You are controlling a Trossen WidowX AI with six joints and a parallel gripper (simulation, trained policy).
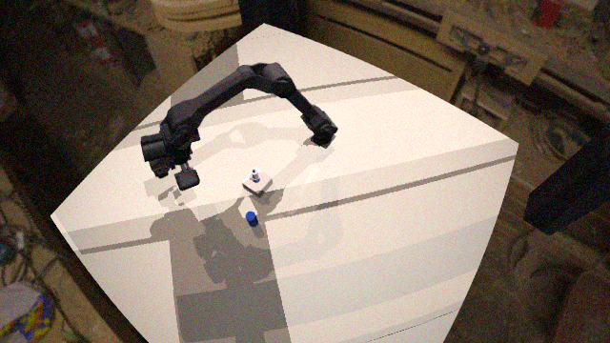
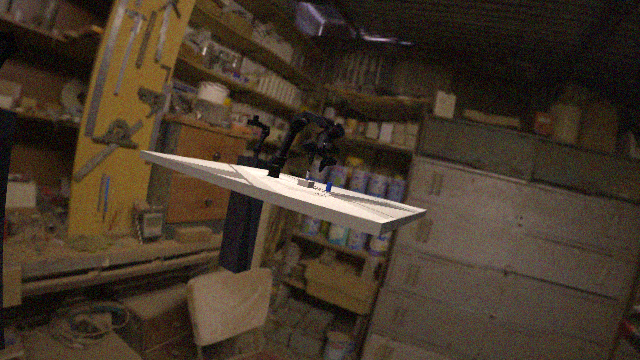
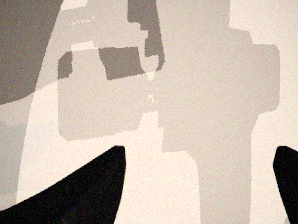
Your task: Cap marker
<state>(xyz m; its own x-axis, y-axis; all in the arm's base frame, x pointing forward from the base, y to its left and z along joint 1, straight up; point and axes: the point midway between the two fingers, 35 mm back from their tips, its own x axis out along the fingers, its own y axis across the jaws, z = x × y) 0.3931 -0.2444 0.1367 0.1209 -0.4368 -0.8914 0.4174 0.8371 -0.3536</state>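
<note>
Right now the blue cap is 3 cm behind my gripper tip, 26 cm to the left of it and 8 cm below it. Also, from my gripper tip: holder block (13 cm behind, 20 cm to the left, 9 cm below).
</note>
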